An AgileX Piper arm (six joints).
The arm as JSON. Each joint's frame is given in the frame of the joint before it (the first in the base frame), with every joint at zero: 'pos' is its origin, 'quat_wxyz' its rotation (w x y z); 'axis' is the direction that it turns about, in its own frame. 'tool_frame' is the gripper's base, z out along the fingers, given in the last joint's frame.
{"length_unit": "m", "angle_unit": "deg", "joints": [
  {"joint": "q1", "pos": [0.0, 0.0, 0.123], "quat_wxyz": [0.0, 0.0, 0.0, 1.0], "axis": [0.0, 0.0, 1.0]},
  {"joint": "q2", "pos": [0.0, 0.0, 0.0], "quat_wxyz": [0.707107, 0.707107, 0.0, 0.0], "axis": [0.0, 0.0, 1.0]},
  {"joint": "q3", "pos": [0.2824, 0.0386, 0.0], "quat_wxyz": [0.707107, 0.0, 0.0, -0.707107], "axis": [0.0, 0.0, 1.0]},
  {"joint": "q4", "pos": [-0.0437, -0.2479, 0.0], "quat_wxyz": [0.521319, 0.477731, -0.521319, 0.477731], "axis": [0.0, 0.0, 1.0]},
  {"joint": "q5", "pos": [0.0, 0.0, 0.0], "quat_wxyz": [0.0, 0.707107, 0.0, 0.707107], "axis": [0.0, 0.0, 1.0]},
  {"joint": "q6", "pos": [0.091, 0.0, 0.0], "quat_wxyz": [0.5, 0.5, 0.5, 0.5], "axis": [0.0, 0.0, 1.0]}
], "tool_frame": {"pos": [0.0, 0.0, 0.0], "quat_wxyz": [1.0, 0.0, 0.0, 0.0]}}
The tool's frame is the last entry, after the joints.
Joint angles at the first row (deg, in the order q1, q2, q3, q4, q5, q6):
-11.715, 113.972, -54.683, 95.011, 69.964, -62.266
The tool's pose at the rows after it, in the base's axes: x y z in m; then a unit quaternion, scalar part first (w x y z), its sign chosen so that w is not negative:
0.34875 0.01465 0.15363 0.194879 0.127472 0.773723 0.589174
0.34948 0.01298 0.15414 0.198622 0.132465 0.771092 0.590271
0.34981 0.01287 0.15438 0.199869 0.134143 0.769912 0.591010
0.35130 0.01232 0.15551 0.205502 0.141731 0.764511 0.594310
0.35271 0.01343 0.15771 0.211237 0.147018 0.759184 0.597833
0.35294 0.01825 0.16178 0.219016 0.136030 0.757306 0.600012
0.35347 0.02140 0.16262 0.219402 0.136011 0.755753 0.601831
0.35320 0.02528 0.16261 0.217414 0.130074 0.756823 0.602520
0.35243 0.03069 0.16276 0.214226 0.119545 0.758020 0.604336
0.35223 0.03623 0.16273 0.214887 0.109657 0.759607 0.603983
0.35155 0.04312 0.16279 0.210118 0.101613 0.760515 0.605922
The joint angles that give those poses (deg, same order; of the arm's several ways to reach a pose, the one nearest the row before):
-11.715, 113.973, -54.683, 95.066, 69.964, -62.267
-11.953, 113.972, -54.684, 95.646, 69.963, -62.265
-11.952, 113.973, -54.684, 95.935, 69.963, -62.267
-11.953, 113.973, -54.684, 97.237, 69.964, -62.266
-11.671, 113.790, -54.683, 98.603, 69.908, -62.266
-10.853, 113.245, -54.684, 99.379, 70.013, -63.275
-10.283, 113.169, -54.683, 100.002, 69.889, -63.274
-9.655, 113.170, -54.682, 99.991, 69.892, -63.535
-8.814, 113.169, -54.682, 99.822, 70.127, -63.992
-7.882, 113.170, -54.683, 100.022, 69.968, -64.831
-6.754, 113.171, -54.684, 100.100, 69.960, -64.989

